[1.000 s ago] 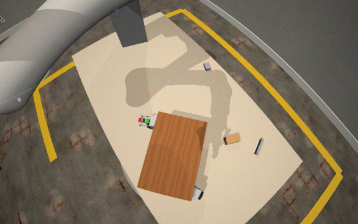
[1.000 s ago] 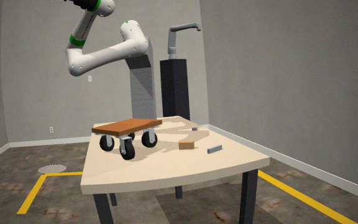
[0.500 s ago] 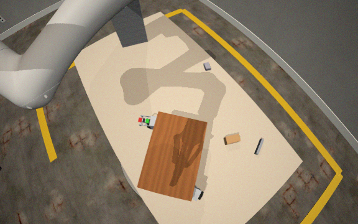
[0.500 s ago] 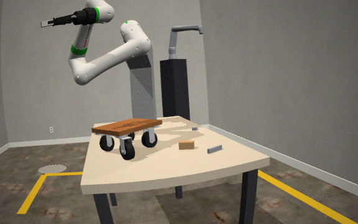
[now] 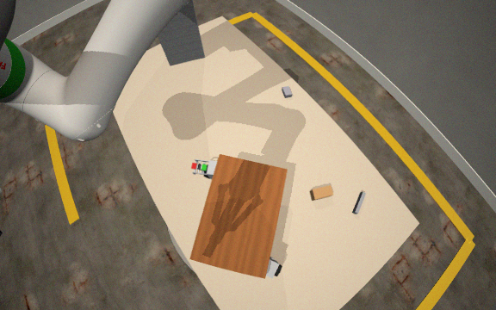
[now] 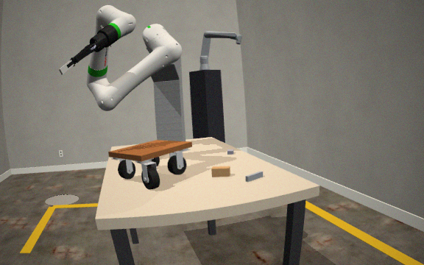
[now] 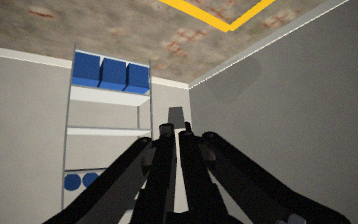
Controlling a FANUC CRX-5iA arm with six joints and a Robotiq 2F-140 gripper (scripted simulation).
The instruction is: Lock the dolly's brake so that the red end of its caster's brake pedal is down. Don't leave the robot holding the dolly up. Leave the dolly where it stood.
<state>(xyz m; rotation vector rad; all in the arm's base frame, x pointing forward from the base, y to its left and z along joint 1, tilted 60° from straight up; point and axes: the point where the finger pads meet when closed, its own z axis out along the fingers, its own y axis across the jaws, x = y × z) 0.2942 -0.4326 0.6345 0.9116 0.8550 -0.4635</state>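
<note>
Now: hand 400 mm to the right of the brake pedal, 400 mm above it and 60 mm past it. Round my hand: small grey block: 840 mm to the left, 480 mm below, 70 mm ahead; then dark grey bar: 530 mm to the left, 470 mm below, 470 mm ahead; then tan block: 500 mm to the left, 470 mm below, 330 mm ahead.
</note>
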